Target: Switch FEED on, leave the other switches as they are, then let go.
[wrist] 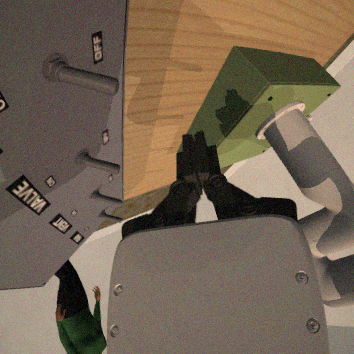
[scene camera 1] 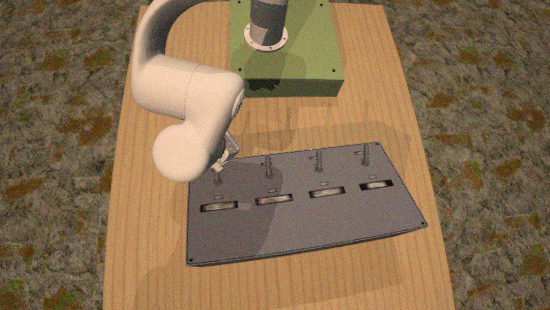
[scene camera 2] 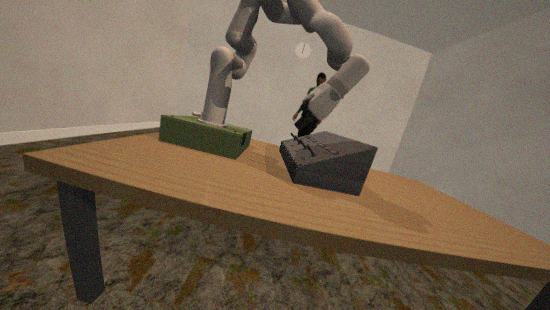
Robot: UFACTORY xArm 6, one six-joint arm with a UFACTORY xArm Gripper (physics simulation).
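Seen in the pictures: gripper, fingertip midpoint: (wrist: 196, 144) (scene camera 2: 296, 127); arm's base, link origin: (wrist: 278, 119) (scene camera 1: 265, 35) (scene camera 2: 212, 124).
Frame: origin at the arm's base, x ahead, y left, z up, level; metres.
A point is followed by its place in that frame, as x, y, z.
The grey sloped switch panel (scene camera 1: 310, 225) @[0.550, -0.040, 0.062] (scene camera 2: 332, 172) @[0.444, -0.283, -0.033] (wrist: 30, 250) @[0.534, 0.006, 0.052] carries FEED at one end. The FEED lever (scene camera 1: 217, 177) @[0.392, -0.206, 0.011] (wrist: 82, 77) @[0.382, -0.211, 0.017] leans towards its OFF label (wrist: 97, 47) @[0.362, -0.205, -0.023]; my arm partly covers it in scene camera 1. The VALVE lever (scene camera 1: 269, 167) @[0.396, -0.086, 0.017] (wrist: 101, 163) @[0.390, -0.093, 0.016], the VENT lever (scene camera 1: 318, 162) @[0.409, 0.029, 0.014] (wrist: 107, 196) @[0.401, 0.027, 0.011] and the fourth lever (scene camera 1: 365, 155) @[0.418, 0.147, 0.015] (wrist: 111, 215) @[0.413, 0.147, 0.010] lean the same way. My gripper (scene camera 2: 302, 131) @[0.317, -0.175, 0.077] (wrist: 196, 144) @[0.317, -0.175, 0.077] is shut and empty, above the lever side of the panel, apart from the FEED lever in the wrist view. Its fingertips are hidden in scene camera 1.
The green base block (scene camera 1: 315, 55) @[0.093, 0.124, -0.005] (scene camera 2: 200, 137) @[-0.019, -0.103, -0.046] (wrist: 250, 67) @[0.129, -0.125, -0.045] stands behind the panel's lever side and bears the arm's base column. The wooden table (scene camera 1: 150, 250) @[0.507, -0.414, -0.099] (scene camera 2: 175, 185) @[0.010, -0.399, -0.099] (wrist: 150, 25) @[0.280, -0.175, -0.099] carries both. A person in green (wrist: 82, 330) is in the background.
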